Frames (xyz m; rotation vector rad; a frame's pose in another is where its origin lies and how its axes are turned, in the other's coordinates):
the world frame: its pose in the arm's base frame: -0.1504 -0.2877 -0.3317 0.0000 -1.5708 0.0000
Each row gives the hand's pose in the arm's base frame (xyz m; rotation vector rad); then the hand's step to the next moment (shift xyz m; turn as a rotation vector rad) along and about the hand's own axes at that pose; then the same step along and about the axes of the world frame.
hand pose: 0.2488 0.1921 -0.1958 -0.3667 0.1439 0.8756
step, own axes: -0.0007 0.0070 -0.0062 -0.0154 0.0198 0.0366
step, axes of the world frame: -0.0073 0.0013 0.0057 0.0331 0.0140 0.0260
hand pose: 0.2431 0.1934 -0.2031 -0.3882 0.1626 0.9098
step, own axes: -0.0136 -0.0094 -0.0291 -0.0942 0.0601 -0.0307
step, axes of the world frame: -0.0202 -0.0267 0.0001 -0.0156 -0.0483 0.1042
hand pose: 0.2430 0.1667 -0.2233 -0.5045 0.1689 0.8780
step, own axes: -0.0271 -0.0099 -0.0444 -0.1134 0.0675 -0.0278
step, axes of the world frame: -0.0259 -0.0457 0.0068 -0.0091 -0.0563 0.1222
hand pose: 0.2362 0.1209 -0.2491 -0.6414 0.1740 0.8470
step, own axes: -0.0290 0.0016 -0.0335 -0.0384 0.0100 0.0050
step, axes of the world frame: -0.0163 -0.0376 0.0169 0.0143 -0.0168 0.0333
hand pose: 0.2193 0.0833 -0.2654 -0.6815 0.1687 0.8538
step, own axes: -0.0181 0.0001 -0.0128 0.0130 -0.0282 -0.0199
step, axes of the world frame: -0.0028 -0.0194 0.0104 -0.0070 -0.0170 -0.0320
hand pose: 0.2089 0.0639 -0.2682 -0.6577 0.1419 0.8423
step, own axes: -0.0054 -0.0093 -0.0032 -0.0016 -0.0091 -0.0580
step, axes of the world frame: 0.0039 -0.0099 -0.0036 -0.0411 -0.0397 -0.0134
